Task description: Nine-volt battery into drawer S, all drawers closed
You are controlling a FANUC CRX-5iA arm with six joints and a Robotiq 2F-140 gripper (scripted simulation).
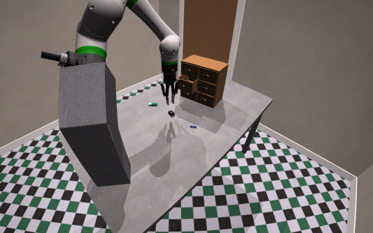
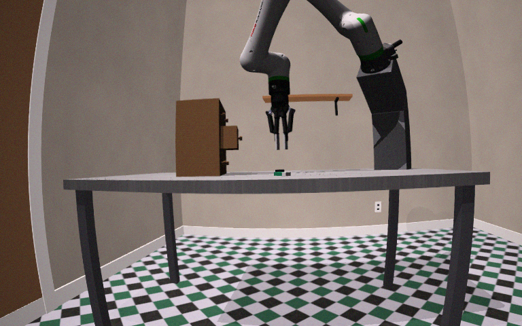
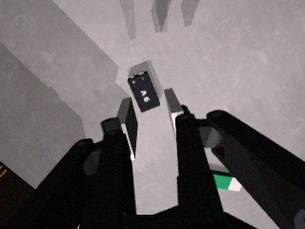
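The nine-volt battery is 12 cm below my hand, 1 cm to the right of it and 1 cm ahead of it. Also, from my hand: small blue stick: 19 cm to the right, 13 cm below, 2 cm ahead; white eraser-like block: 19 cm to the left, 13 cm below, 2 cm behind.
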